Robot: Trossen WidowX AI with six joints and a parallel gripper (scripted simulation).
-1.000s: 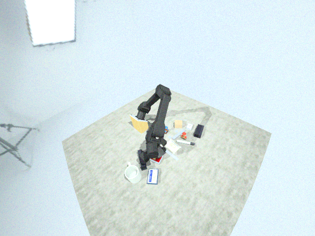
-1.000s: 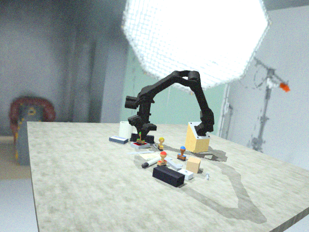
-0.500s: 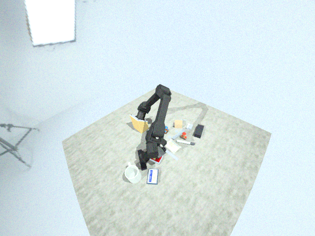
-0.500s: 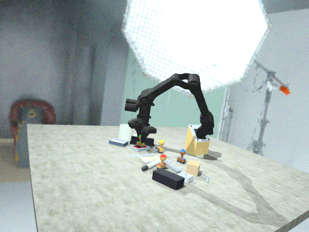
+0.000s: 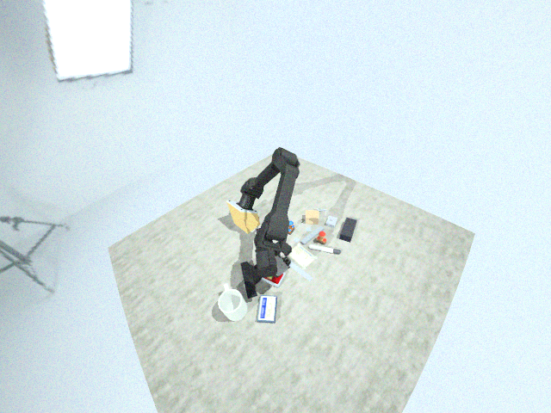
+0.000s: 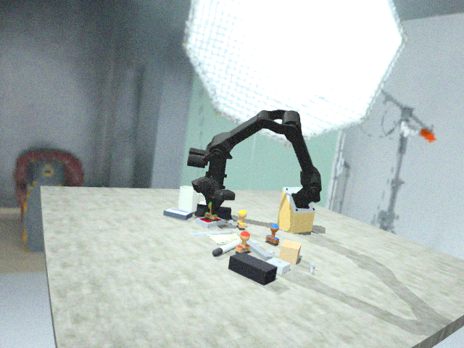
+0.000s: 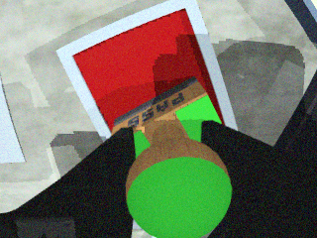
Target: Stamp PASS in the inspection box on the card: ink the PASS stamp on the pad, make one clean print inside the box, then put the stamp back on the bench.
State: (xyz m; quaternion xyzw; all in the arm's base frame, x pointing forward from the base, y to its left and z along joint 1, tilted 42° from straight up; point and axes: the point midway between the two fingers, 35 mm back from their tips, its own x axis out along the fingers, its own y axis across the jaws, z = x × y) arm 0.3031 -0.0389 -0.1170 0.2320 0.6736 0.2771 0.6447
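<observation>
Right now the green-knobbed PASS stamp is right at my gripper tip. From my gripper tip the other things lie so: pale ruler (40 mm ahead, 90 mm to the left, 40 mm below); ink pad (30 mm below); yellow-knobbed stamp (90 mm behind, 60 mm to the left, 20 mm below).
</observation>
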